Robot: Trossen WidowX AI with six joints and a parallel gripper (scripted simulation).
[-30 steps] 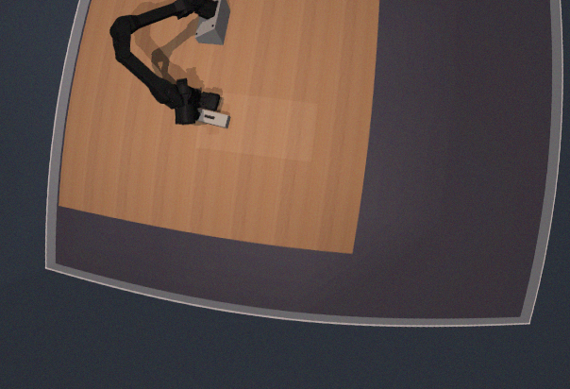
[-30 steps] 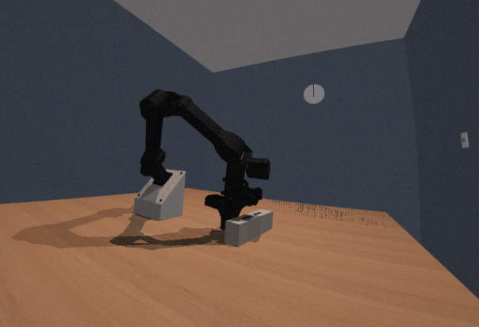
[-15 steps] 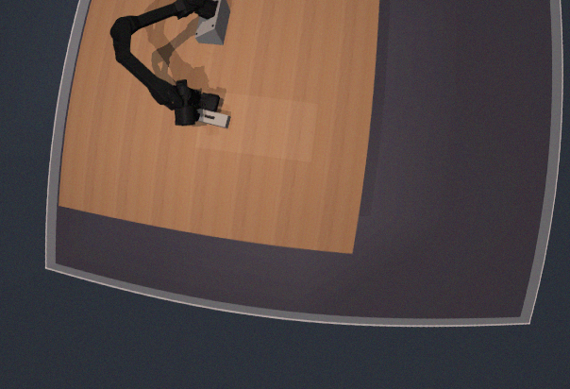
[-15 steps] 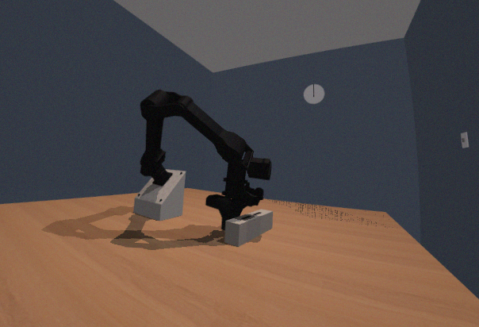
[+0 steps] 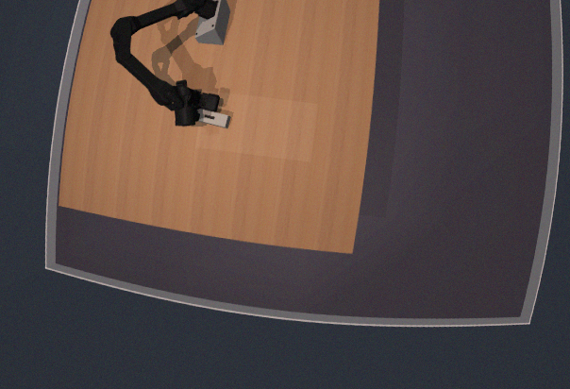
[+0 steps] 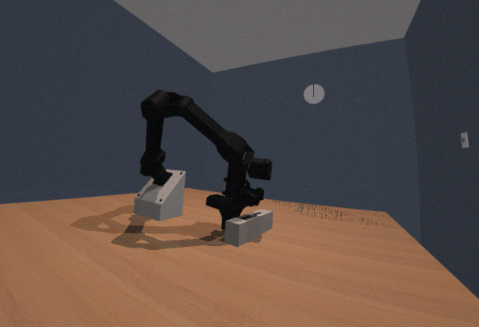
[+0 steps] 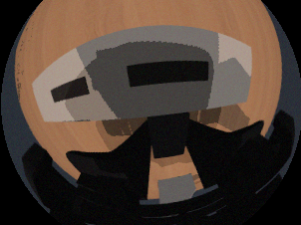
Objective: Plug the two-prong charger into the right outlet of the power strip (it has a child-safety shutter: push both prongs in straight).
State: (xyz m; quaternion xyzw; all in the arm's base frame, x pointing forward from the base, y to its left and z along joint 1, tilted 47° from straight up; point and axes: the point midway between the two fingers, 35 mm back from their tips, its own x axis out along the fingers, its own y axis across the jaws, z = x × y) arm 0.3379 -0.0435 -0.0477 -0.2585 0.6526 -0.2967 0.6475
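My gripper tip is 20 mm short of the black two-prong charger and 10 mm below it.
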